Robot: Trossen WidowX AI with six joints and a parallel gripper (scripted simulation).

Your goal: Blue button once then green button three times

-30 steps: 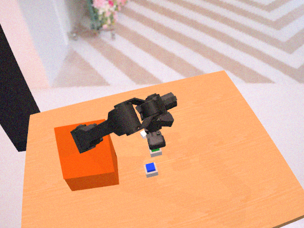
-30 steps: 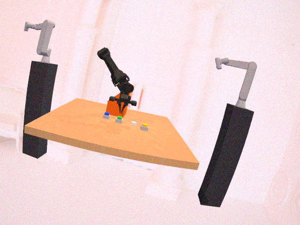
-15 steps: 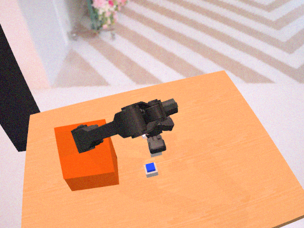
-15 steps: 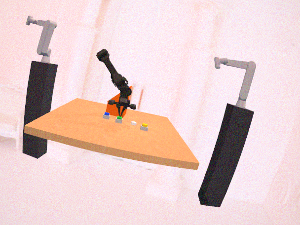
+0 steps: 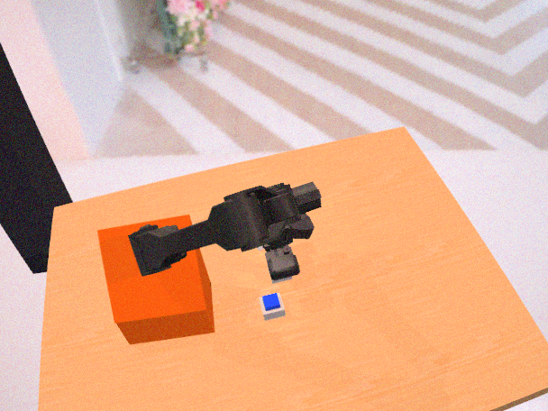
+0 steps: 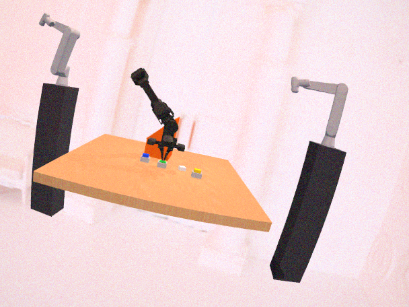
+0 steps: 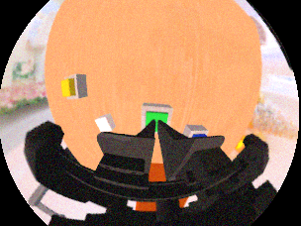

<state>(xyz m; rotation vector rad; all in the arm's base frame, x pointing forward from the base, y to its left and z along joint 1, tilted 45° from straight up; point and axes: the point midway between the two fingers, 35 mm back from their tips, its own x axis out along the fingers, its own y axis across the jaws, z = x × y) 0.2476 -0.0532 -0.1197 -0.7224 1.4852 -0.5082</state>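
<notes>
Now: the green button 10 mm below my gripper tip. Also, from my gripper tip: yellow button 30 mm ahead, 180 mm to the left; small white block 40 mm behind, 100 mm to the left, 20 mm below; blue button 30 mm behind, 100 mm to the right.
</notes>
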